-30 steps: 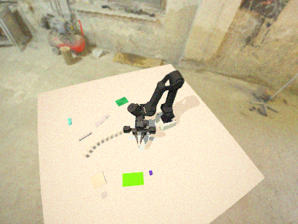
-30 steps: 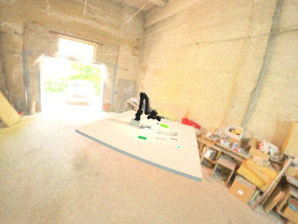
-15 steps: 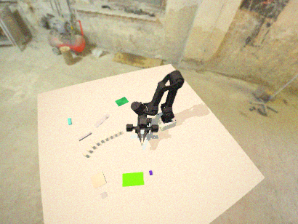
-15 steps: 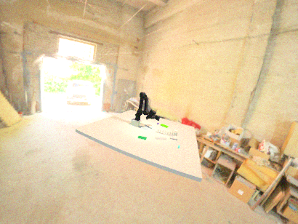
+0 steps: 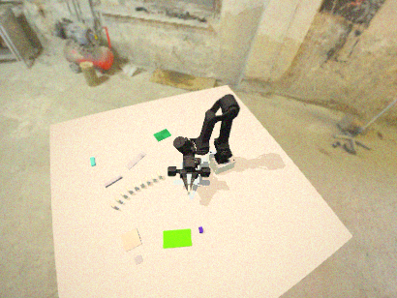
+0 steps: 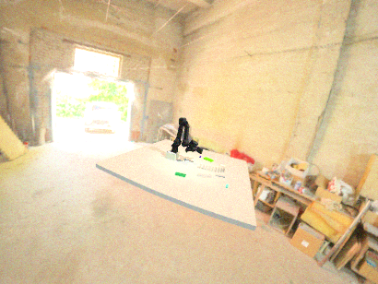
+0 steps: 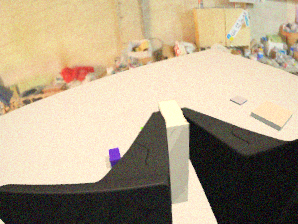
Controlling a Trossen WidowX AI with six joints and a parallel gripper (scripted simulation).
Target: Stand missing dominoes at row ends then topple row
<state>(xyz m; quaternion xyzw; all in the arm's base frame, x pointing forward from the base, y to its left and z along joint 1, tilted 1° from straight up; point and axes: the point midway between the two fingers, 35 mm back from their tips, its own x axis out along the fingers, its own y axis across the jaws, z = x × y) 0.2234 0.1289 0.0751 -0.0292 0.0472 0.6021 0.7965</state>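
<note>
Right now the bright green slab is 150 mm to the left of my gripper tip, 150 mm below it and 90 mm ahead of it. The rest, counted from my gripper tip: beige tile: 280 mm ahead, 150 mm below, 100 mm to the left; small grey square: 260 mm ahead, 180 mm to the left, 150 mm below; small purple cube: 140 mm to the left, 140 mm below, 20 mm behind.
</note>
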